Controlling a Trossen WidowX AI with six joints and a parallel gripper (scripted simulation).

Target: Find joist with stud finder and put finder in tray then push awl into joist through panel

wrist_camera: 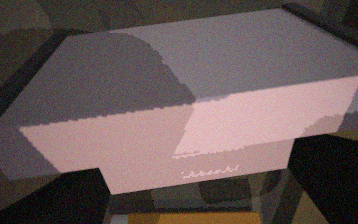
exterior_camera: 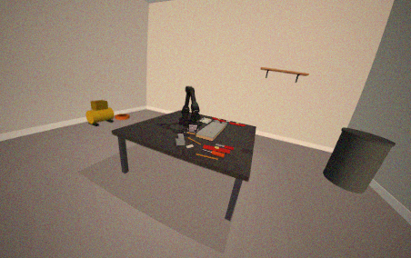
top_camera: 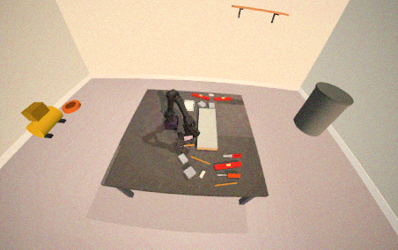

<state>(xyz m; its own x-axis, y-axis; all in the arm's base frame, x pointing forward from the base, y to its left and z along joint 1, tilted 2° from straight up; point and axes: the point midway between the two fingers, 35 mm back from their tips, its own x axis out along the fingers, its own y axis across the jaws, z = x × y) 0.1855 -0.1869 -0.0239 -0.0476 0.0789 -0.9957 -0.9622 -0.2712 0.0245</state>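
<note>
The awl is 6 cm to the right of my gripper tip, 2 cm below it and 2 cm behind it. From my gripper tip the other things lie so: white tray: 50 cm to the left, 1 cm below; then stud finder: 1 cm to the left, 1 cm ahead.
</note>
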